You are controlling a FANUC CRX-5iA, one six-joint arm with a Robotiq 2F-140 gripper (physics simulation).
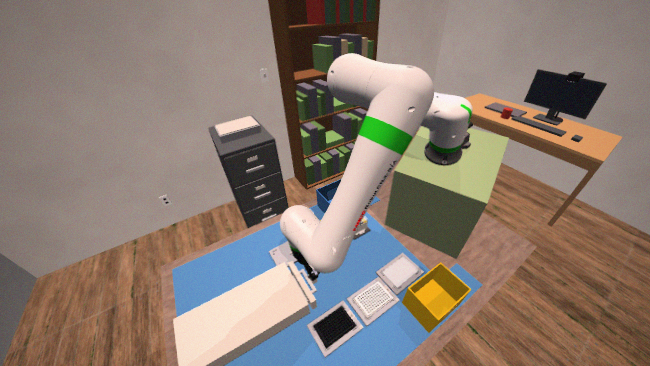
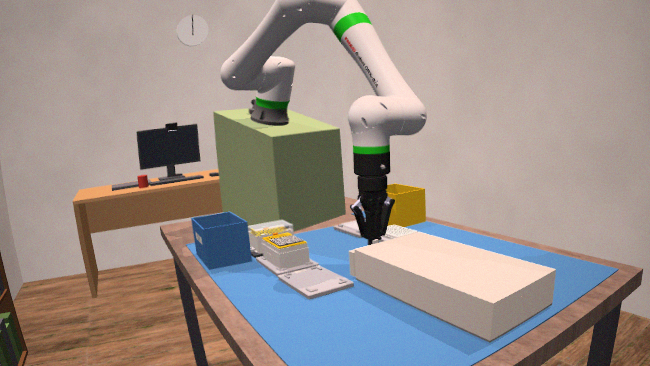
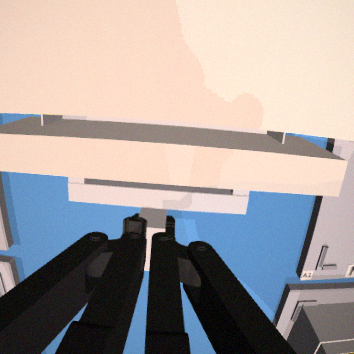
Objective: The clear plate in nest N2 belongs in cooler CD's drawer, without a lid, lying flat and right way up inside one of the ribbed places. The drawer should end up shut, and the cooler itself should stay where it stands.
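Pixels of known places: gripper, between the fingertips: [image 1: 314, 281] [image 3: 156, 204]; arm's base, origin of its link: [image 1: 442, 152] [image 2: 269, 120].
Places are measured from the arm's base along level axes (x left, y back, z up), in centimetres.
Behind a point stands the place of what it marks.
Note:
The beige cooler [image 1: 240, 312] {x 4.7, y -95.2, z -31.2 cm} [image 2: 440, 267] {x 0.4, y -97.6, z -31.2 cm} [image 3: 100, 60] {x 6.0, y -75.5, z -31.2 cm} lies on the blue mat. Its drawer front [image 1: 301, 286] {x 5.5, y -72.1, z -32.9 cm} [image 3: 150, 152] {x 3.6, y -71.7, z -32.5 cm} stands a narrow gap out from the body. The drawer's ribbed places are hidden. The pale handle [image 3: 157, 196] {x 3.1, y -68.4, z -35.1 cm} is on the outer side of the front. My gripper [image 1: 313, 275] {x 3.2, y -66.1, z -38.9 cm} [image 2: 371, 242] [image 3: 156, 204] {x 3.2, y -66.1, z -38.9 cm} is shut, pointing down just outside the handle, close to its middle; contact is unclear. A pale plate-like piece [image 1: 401, 272] {x 18.9, y -33.1, z -37.6 cm} and a white welled plate [image 1: 373, 299] {x 21.9, y -50.1, z -37.3 cm} sit in nests. I cannot read which nest is N2, nor identify the clear plate.
A black plate [image 1: 335, 326] {x 23.0, y -67.5, z -36.9 cm} sits in the nest nearest the cooler. A yellow bin [image 1: 435, 295] {x 32.9, y -27.8, z -39.2 cm} [image 2: 407, 205] {x 32.9, y -40.5, z -32.2 cm} stands beyond the nests. A blue bin [image 2: 220, 240] {x -32.3, y -43.4, z -31.6 cm}, boxes with yellow tops [image 2: 285, 250] {x -18.1, y -57.7, z -33.4 cm} and a flat grey nest [image 2: 317, 281] {x -15.5, y -71.1, z -38.4 cm} stand on the other side.

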